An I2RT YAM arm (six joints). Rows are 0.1 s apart.
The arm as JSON. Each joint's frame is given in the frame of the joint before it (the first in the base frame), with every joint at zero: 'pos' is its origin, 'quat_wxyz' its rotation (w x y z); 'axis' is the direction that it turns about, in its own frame. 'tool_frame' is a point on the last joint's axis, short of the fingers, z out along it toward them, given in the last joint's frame.
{
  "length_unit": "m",
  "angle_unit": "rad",
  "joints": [
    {
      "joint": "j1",
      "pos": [
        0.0,
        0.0,
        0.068
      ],
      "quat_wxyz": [
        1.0,
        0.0,
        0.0,
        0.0
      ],
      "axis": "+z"
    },
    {
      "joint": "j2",
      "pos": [
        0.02,
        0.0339,
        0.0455
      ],
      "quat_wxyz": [
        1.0,
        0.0,
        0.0,
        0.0
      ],
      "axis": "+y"
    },
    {
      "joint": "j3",
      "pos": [
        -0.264,
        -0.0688,
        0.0
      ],
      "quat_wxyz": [
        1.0,
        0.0,
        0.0,
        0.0
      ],
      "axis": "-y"
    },
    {
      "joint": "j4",
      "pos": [
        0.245,
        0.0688,
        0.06
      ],
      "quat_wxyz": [
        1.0,
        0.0,
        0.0,
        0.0
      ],
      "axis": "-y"
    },
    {
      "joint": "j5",
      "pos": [
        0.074,
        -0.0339,
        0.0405
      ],
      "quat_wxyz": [
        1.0,
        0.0,
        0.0,
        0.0
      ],
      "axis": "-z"
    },
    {
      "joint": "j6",
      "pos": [
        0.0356,
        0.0,
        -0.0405
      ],
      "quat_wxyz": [
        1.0,
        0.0,
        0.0,
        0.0
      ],
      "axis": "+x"
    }
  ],
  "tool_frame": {
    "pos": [
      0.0,
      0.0,
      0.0
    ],
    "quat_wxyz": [
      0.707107,
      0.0,
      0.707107,
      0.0
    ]
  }
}
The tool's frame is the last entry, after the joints.
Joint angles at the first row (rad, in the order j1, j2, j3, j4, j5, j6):
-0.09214 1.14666 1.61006 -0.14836 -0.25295 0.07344
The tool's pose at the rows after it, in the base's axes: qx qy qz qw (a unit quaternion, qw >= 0); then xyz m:
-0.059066 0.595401 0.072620 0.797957 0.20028 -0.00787 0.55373
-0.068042 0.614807 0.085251 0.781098 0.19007 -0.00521 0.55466
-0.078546 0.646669 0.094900 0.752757 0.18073 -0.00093 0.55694
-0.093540 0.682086 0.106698 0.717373 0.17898 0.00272 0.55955
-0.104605 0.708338 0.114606 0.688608 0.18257 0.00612 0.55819
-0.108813 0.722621 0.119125 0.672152 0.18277 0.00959 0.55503
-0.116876 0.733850 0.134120 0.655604 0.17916 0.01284 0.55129
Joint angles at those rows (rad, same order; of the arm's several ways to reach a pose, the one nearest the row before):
-0.08557 1.13752 1.63019 -0.19407 -0.26360 0.07190
-0.08125 1.12117 1.65826 -0.28946 -0.29154 0.07103
-0.06477 1.12399 1.72617 -0.44277 -0.30735 0.05314
-0.04994 1.16109 1.82339 -0.60723 -0.33341 0.02940
-0.03219 1.19670 1.88418 -0.71443 -0.34362 0.00922
-0.01171 1.20417 1.89818 -0.76615 -0.33577 0.00215
0.00258 1.19830 1.89915 -0.81241 -0.35511 0.00492

